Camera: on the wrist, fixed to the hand. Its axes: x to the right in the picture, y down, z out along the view.
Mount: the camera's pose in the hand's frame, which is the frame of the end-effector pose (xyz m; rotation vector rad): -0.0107 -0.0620 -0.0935 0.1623 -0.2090 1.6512
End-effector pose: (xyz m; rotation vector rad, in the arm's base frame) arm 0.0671 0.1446 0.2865 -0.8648 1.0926 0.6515
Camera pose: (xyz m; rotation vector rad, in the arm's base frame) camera 0.0688 0.0322 0.2941 0.4658 1.4896 1.8862
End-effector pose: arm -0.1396 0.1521 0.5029 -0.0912 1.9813 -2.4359
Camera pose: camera -0.1309 0.2566 0.5441 0.8495 0.8895 -1.2886
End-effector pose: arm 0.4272 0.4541 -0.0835 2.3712 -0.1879 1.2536
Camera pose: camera 0.3708 0.5502 -0.0668 -1.5909 1.8057 -1.0731
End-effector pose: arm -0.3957 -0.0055 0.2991 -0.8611 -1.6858 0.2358
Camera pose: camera -0.3358 -0.0826 0.3554 -1.9472 -0.6988 1.5536
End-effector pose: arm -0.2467 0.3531 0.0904 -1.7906 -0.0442 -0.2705
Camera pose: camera -0.2828 0.2789 0.1671 -1.1861 1.1611 1.0561
